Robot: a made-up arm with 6 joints. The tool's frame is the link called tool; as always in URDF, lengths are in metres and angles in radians.
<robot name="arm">
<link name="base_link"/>
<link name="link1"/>
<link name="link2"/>
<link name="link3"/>
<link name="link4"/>
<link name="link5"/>
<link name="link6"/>
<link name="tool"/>
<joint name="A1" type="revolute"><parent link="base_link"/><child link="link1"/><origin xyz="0.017 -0.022 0.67" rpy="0.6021 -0.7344 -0.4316"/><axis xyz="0 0 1"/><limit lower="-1.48" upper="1.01" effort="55" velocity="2.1"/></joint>
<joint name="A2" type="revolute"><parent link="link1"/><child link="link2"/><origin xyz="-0.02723 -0.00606 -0.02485" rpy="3.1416 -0.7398 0"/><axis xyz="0 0 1"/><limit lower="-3.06" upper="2.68" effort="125" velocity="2.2"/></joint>
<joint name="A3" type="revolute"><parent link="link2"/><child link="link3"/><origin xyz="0.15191 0.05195 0.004" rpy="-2.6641 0.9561 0.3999"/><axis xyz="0 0 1"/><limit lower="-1.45" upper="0.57" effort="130" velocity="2.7"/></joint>
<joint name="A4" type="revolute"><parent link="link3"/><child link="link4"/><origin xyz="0.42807 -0.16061 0.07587" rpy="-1.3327 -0.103 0.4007"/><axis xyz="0 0 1"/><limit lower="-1.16" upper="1.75" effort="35" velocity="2.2"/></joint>
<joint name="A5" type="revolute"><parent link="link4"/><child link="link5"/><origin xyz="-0.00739 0.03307 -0.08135" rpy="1.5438 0.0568 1.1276"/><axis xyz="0 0 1"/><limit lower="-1.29" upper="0.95" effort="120" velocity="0.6"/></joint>
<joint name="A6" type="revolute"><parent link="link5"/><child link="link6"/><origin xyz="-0.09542 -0.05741 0.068" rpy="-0.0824 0.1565 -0.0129"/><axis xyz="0 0 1"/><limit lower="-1.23" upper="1.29" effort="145" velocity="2.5"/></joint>
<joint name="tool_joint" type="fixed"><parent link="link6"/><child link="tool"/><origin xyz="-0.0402 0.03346 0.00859" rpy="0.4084 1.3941 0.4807"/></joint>
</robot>
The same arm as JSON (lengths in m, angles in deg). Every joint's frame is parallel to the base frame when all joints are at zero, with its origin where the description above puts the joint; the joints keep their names.
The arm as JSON. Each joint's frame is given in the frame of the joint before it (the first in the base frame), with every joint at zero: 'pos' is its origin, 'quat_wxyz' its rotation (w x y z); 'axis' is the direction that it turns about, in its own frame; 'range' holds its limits. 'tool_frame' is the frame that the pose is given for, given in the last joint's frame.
{"length_unit": "m", "angle_unit": "deg", "joints": [{"joint": "A1", "pos": [0.017, -0.022, 0.67], "quat_wxyz": [1.0, 0.0, 0.0, 0.0], "axis": [-0.738592, -0.283397, 0.611693], "range": [-84.8, 57.87]}, {"joint": "A2", "pos": [0.0, 0.01, -0.036], "quat_wxyz": [1.0, 0.0, 0.0, 0.0], "axis": "+x", "range": [-175.33, 153.55]}, {"joint": "A3", "pos": [0.004, -0.111, 0.116], "quat_wxyz": [1.0, 0.0, 0.0, 0.0], "axis": [-0.512217, 0.228408, -0.827927], "range": [-83.08, 32.66]}, {"joint": "A4", "pos": [-0.346, -0.306, 0.038], "quat_wxyz": [1.0, 0.0, 0.0, 0.0], "axis": [-0.0269, 0.999598, 0.009], "range": [-66.46, 100.27]}, {"joint": "A5", "pos": [0.023, -0.081, 0.026], "quat_wxyz": [1.0, 0.0, 0.0, 0.0], "axis": "-x", "range": [-73.91, 54.43]}, {"joint": "A6", "pos": [-0.068, -0.051, -0.099], "quat_wxyz": [1.0, 0.0, 0.0, 0.0], "axis": [-0.984426, 0.069902, 0.161304], "range": [-70.47, 73.91]}], "tool_frame": {"pos": [-0.012, 0.037, -0.036], "quat_wxyz": [1.0, -0.000001, -0.000012, -0.000033]}}
